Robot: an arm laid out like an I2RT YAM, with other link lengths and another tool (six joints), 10 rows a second.
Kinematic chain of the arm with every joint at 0, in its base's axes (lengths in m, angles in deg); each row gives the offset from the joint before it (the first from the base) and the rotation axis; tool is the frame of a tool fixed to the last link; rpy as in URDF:
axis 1: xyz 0 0 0.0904 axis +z
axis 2: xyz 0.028 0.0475 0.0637 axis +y
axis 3: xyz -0.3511 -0.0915 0 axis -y
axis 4: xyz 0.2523 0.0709 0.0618 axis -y
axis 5: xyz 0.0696 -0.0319 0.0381 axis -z
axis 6: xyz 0.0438 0 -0.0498 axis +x
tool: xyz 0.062 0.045 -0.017 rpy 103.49 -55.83 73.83
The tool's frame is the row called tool.
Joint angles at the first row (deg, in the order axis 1, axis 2, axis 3, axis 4, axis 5, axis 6):
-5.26, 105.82, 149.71, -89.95, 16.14, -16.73
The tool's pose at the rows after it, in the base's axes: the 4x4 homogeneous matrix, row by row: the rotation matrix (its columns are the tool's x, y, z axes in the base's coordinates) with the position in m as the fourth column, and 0 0 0 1 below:
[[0.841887 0.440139 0.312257 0.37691], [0.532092 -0.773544 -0.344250 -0.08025], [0.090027 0.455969 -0.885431 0.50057], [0 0 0 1]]
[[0.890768 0.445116 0.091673 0.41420], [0.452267 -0.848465 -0.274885 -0.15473], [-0.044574 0.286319 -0.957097 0.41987], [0 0 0 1]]
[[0.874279 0.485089 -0.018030 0.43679], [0.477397 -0.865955 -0.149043 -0.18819], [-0.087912 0.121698 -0.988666 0.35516], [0 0 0 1]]
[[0.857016 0.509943 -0.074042 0.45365], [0.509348 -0.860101 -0.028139 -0.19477], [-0.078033 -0.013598 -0.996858 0.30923], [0 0 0 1]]
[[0.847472 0.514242 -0.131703 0.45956], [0.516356 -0.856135 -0.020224 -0.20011], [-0.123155 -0.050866 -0.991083 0.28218], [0 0 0 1]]
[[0.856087 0.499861 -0.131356 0.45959], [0.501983 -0.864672 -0.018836 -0.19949], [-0.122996 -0.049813 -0.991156 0.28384], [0 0 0 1]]
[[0.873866 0.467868 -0.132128 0.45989], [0.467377 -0.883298 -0.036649 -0.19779], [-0.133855 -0.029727 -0.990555 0.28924], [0 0 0 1]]
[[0.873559 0.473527 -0.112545 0.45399], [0.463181 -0.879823 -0.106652 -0.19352], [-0.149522 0.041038 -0.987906 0.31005], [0 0 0 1]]
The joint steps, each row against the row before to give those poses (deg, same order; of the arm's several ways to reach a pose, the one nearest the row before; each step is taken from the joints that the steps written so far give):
-9.48, 7.26, -0.10, -6.87, -8.30, -0.22
-8.55, 10.86, -2.08, 0.20, -2.47, -2.65
-3.45, 8.87, -0.01, -0.11, -4.73, -3.58
-0.72, 6.17, 0.00, -0.09, -4.89, -1.75
0.02, 3.21, 0.01, 0.00, 1.09, -0.39
0.00, -0.26, -0.16, 0.00, 0.00, 0.96
0.26, -0.75, 0.00, -0.02, 1.12, 2.38
0.77, -2.77, 0.03, 0.00, 3.08, 0.35

